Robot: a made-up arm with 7 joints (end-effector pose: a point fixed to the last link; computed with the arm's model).
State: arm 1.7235 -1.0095 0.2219 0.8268 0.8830 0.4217 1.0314
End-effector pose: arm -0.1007 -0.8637 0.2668 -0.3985 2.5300 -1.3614
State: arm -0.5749 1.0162 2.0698 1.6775 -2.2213 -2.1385 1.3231
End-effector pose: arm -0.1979 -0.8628 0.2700 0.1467 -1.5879 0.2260
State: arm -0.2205 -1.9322 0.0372 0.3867 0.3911 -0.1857 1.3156
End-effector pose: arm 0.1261 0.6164 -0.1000 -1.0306 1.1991 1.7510
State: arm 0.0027 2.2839 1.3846 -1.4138 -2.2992 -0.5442 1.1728
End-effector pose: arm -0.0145 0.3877 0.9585 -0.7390 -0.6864 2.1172
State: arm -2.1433 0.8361 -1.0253 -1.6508 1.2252 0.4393 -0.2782
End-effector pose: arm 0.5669 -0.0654 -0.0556 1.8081 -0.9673 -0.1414
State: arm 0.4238 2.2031 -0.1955 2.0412 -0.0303 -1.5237 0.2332
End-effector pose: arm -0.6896 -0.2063 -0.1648 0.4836 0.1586 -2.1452
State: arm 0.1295 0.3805 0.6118 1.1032 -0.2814 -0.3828 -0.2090
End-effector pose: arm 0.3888 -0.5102 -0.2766 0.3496 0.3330 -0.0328
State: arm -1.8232 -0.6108 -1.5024 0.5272 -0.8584 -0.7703 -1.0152
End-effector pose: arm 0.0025 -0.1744 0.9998 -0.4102 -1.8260 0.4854
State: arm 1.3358 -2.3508 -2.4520 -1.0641 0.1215 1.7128 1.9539
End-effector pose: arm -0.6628 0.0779 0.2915 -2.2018 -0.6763 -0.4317
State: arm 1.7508 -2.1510 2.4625 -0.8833 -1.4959 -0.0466 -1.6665
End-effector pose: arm 0.6131 -0.6722 0.3031 -0.7469 0.1454 0.8166
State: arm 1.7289 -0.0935 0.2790 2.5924 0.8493 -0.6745 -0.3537
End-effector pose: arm -0.4639 -0.1471 0.5670 -1.3466 0.6014 -1.7796
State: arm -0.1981 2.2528 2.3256 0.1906 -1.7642 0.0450 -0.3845
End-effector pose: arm -1.0303 0.1352 -0.1888 -0.0452 -0.6523 -2.1339
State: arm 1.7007 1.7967 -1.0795 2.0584 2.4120 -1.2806 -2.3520
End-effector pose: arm 0.4471 -0.7331 -0.3700 0.8147 -0.8852 0.5977
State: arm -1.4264 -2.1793 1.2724 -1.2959 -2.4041 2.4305 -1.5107
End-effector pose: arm 0.1066 -0.6708 -0.4157 0.4748 -0.0454 0.3436
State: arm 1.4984 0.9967 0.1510 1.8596 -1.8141 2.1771 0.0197
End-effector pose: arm 0.6388 -0.5073 0.5337 0.3893 -1.6100 1.4218
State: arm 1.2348 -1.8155 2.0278 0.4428 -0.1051 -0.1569 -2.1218
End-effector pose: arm -0.4965 -0.5222 -0.4369 0.2837 0.0305 -0.3626
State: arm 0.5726 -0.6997 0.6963 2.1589 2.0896 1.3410 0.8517
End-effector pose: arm -1.0035 0.2856 0.2643 -1.7235 -1.4306 0.5470
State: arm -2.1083 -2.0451 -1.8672 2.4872 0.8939 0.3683 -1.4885
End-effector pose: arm -0.1897 0.3633 -0.4888 1.1670 -0.4290 -1.1314
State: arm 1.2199 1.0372 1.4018 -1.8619 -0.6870 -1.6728 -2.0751
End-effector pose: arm -0.4590 -0.0514 -0.7348 0.8612 -0.3357 -0.4808
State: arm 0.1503 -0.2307 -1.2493 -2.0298 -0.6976 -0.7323 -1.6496
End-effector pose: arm -0.9172 -0.1625 0.1582 -0.3838 1.1988 -1.0164
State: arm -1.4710 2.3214 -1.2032 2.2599 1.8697 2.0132 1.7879
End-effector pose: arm 0.6741 0.6945 -0.1254 -1.9825 1.8218 0.4594
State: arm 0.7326 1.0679 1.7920 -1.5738 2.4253 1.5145 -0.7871
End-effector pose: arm -0.2417 0.0750 0.8186 -0.0408 -2.0091 2.0542
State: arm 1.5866 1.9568 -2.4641 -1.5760 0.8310 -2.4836 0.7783
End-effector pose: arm 0.1114 0.1874 0.5354 -1.8255 -0.2742 0.8878
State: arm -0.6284 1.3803 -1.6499 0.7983 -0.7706 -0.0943 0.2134
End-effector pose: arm 0.4360 -0.5846 -0.3798 -1.0223 2.4820 -0.2400
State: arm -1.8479 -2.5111 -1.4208 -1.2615 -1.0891 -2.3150 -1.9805
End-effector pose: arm 0.2868 0.5007 -0.7019 1.3803 -1.5357 -0.3841
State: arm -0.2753 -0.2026 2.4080 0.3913 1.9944 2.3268 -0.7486
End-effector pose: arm -0.2689 -0.2087 0.6529 -1.0540 0.6589 -1.1207
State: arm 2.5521 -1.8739 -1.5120 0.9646 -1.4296 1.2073 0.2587
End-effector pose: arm -0.6686 -0.6808 -0.1470 1.2462 1.4321 -0.2468
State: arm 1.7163 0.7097 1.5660 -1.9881 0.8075 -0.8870 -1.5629
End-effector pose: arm -0.2234 -0.5786 0.5168 -0.9763 1.0733 -0.1895
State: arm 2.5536 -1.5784 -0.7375 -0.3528 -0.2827 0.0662 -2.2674
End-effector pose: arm -0.1699 0.0773 -0.4181 0.7058 0.6361 2.0996
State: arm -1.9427 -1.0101 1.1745 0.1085 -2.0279 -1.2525 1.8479
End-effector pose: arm 0.0666 -0.9231 -0.0327 0.8016 -0.5865 0.4852
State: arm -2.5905 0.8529 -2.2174 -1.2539 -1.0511 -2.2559 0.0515
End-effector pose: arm -0.4682 -0.4967 0.8084 -0.2827 -2.8553 0.4191
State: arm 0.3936 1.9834 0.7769 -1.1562 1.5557 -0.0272 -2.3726
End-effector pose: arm -0.2693 -0.6729 0.4439 0.0137 1.4493 -0.1613
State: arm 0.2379 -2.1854 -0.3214 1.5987 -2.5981 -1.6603 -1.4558
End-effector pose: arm -1.0737 -0.5563 -0.4156 -1.0330 -1.4981 -1.2989
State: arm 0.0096 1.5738 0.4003 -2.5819 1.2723 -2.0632 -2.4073
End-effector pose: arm -0.5013 -0.1742 0.2553 -0.8784 -0.2964 -0.5788
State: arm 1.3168 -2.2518 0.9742 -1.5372 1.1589 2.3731 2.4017
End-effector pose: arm -0.6981 -0.1176 -0.2276 1.1992 -0.2564 -0.8124
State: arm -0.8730 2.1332 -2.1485 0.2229 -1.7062 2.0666 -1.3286
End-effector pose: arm 0.3344 0.2697 -0.8872 1.6322 -1.6553 -1.2037
